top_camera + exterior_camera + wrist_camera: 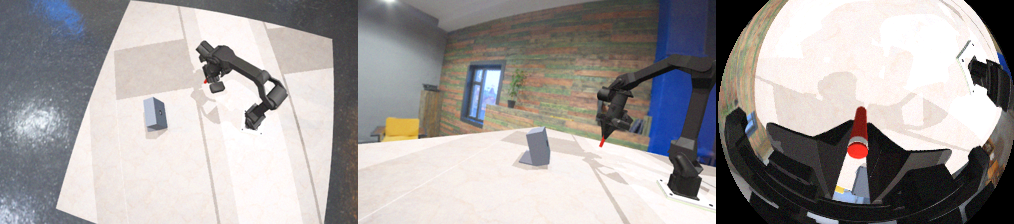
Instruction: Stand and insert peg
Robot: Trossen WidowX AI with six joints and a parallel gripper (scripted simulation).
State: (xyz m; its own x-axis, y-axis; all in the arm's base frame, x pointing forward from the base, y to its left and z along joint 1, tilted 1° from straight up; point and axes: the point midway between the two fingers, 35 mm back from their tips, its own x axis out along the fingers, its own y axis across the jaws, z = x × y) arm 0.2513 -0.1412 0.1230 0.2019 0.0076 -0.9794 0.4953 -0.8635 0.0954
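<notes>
The grey sloped panel lies 210 mm to the left of my gripper tip, 200 mm ahead of it and 40 mm below it. Also, from my gripper tip: red peg: 20 mm above; panel foot: 230 mm ahead, 220 mm to the left, 100 mm below.
</notes>
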